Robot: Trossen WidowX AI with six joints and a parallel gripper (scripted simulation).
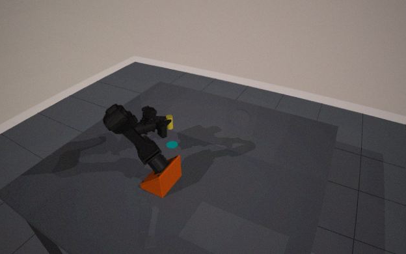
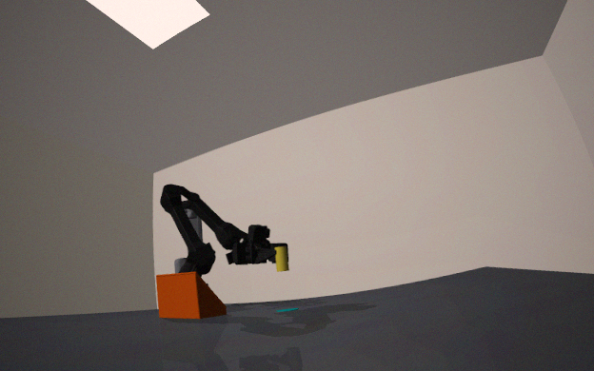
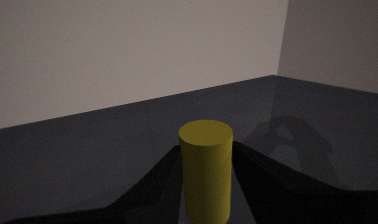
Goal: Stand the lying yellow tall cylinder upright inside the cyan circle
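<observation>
The cyan circle is 160 mm below my gripper tip. Round my gripper tip: yellow tall cylinder 20 mm below.
</observation>
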